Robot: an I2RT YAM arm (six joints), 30 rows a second.
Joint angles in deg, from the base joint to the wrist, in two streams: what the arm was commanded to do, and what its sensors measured. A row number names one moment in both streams.
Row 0, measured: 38.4 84.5 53.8 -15.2 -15.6 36.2
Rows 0 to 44, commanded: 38.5 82.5 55.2 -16.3 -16.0 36.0; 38.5 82.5 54.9 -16.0 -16.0 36.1; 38.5 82.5 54.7 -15.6 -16.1 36.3; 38.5 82.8 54.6 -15.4 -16.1 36.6; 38.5 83.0 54.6 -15.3 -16.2 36.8; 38.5 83.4 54.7 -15.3 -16.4 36.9; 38.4 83.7 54.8 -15.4 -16.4 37.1; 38.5 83.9 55.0 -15.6 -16.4 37.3; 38.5 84.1 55.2 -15.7 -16.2 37.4; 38.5 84.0 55.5 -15.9 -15.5 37.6; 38.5 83.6 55.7 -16.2 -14.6 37.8; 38.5 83.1 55.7 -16.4 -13.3 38.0; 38.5 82.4 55.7 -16.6 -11.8 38.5; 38.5 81.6 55.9 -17.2 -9.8 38.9; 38.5 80.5 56.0 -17.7 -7.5 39.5; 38.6 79.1 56.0 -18.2 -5.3 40.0; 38.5 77.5 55.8 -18.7 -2.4 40.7; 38.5 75.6 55.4 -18.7 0.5 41.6; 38.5 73.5 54.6 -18.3 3.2 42.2; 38.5 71.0 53.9 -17.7 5.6 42.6; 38.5 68.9 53.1 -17.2 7.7 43.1; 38.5 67.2 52.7 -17.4 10.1 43.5; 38.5 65.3 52.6 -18.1 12.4 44.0; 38.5 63.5 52.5 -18.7 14.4 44.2; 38.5 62.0 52.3 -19.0 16.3 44.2; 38.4 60.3 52.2 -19.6 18.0 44.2; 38.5 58.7 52.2 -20.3 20.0 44.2; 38.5 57.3 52.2 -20.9 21.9 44.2; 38.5 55.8 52.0 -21.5 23.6 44.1; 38.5 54.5 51.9 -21.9 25.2 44.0; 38.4 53.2 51.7 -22.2 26.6 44.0; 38.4 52.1 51.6 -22.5 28.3 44.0; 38.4 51.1 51.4 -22.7 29.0 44.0; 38.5 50.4 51.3 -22.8 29.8 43.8; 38.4 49.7 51.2 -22.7 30.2 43.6; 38.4 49.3 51.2 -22.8 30.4 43.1; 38.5 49.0 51.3 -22.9 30.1 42.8; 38.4 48.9 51.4 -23.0 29.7 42.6; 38.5 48.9 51.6 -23.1 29.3 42.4; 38.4 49.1 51.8 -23.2 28.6 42.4; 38.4 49.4 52.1 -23.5 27.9 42.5; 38.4 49.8 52.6 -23.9 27.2 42.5; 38.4 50.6 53.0 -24.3 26.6 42.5; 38.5 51.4 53.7 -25.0 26.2 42.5; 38.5 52.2 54.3 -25.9 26.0 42.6
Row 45, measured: 38.4 50.1 51.5 -23.8 26.5 43.1
